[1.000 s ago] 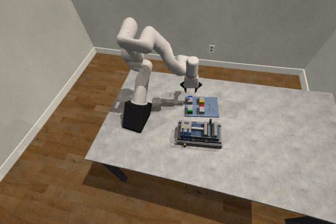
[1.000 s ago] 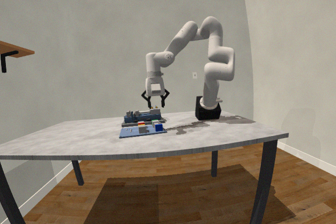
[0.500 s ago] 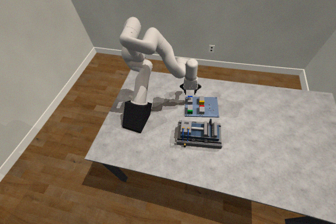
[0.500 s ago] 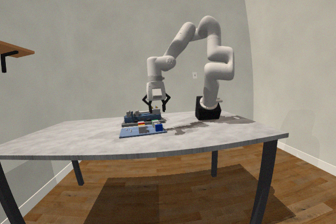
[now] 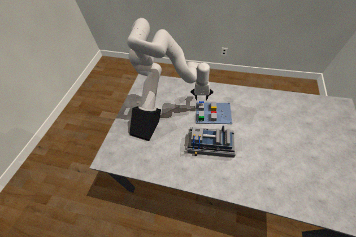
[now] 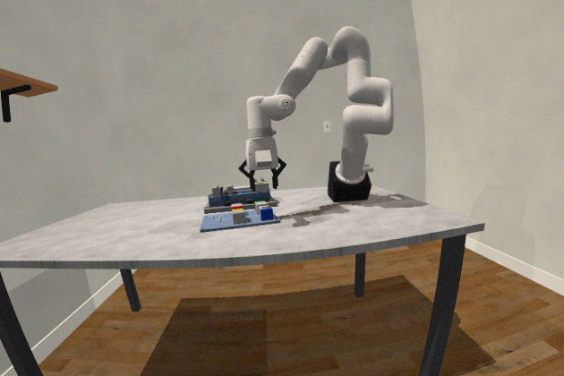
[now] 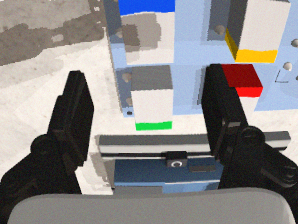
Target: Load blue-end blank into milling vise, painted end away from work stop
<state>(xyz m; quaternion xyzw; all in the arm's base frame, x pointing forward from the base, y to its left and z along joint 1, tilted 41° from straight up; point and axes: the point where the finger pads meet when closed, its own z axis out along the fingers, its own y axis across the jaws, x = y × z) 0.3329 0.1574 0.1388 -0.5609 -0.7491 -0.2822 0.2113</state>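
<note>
My hand is 9 cm above the blue-ended blank. Round my hand: green-ended blank: 9 cm to the right, 9 cm below, 3 cm ahead; infeed plate: 12 cm below, 10 cm ahead, 2 cm to the right; yellow-ended blank: 9 cm below, 9 cm ahead, 2 cm to the left.
</note>
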